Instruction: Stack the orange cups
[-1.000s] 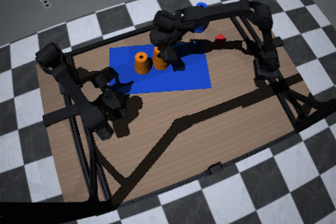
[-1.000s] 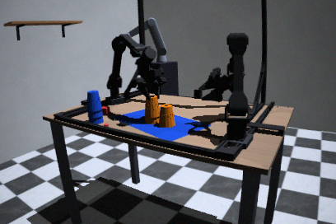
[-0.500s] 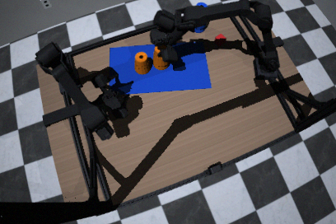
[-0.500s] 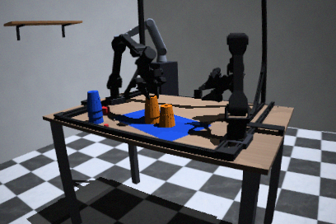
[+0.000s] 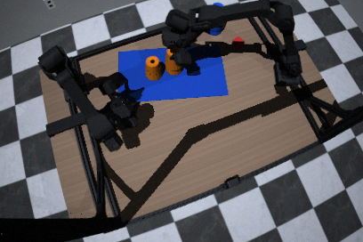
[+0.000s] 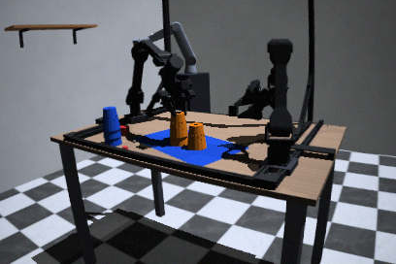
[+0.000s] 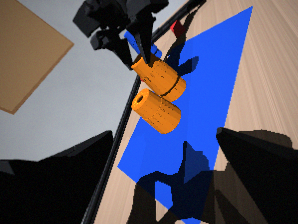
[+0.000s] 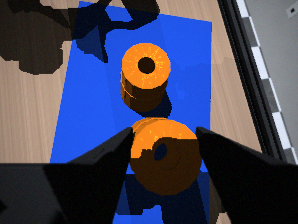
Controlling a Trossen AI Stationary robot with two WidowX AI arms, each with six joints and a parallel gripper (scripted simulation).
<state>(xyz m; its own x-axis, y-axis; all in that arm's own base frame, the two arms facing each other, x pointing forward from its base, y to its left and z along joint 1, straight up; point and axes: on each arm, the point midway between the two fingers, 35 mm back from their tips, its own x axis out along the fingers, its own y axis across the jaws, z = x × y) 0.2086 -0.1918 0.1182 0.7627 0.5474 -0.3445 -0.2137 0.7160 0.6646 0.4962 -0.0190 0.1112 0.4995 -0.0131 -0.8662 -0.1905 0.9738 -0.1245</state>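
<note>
Right now my right hand is 150 mm above the mat, 20 mm past it and 10 mm to the right of it. From my right hand the other things lie so: small red cube 200 mm ahead, 140 mm below, 80 mm to the right.
</note>
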